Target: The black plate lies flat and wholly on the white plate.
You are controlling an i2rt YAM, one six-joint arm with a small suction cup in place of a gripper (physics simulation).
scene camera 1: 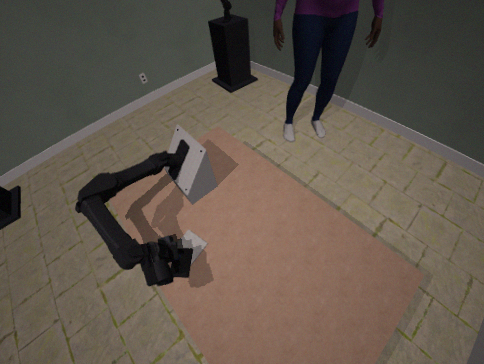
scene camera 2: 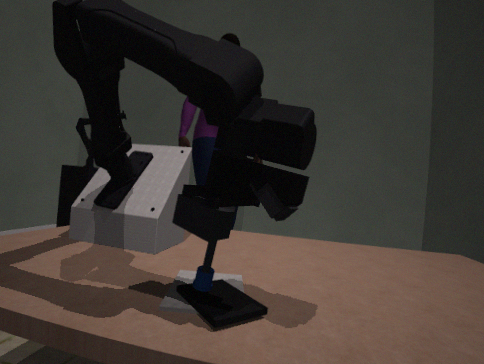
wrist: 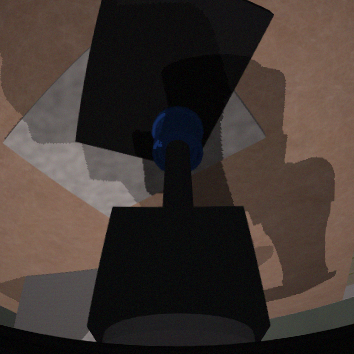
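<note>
The black plate rests on the white plate, turned at an angle to it. One end of it juts out past the white plate's edge over the brown table top. My suction cup, blue-tipped, stands upright on the black plate near its near edge, still touching or just above it. In scene camera 1 the arm's wrist hides the cup. The white plate's corners show on both sides of the black plate in the wrist view.
The grey wedge-shaped arm mount stands at the table's back left. The brown table top stretches to the right. A person stands beyond the table, and a black pedestal is by the wall.
</note>
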